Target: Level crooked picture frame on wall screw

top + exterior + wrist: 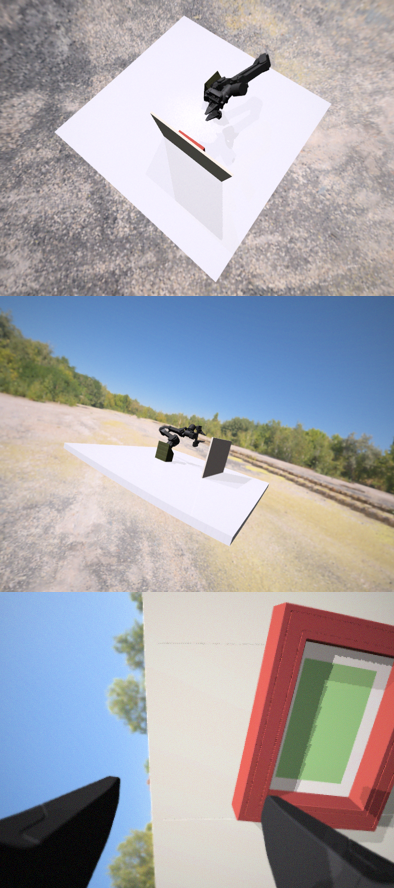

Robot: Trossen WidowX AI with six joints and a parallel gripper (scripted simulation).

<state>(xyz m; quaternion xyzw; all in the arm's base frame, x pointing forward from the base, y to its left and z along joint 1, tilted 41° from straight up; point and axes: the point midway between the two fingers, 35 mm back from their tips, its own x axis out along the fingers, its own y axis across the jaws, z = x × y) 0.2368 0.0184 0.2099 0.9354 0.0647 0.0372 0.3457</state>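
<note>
Right now my gripper tip is 130 mm short of the picture frame, 30 mm to the right of it and 110 mm above it. Round my gripper tip: wall panel (140 mm ahead, 40 mm to the left, 120 mm below).
</note>
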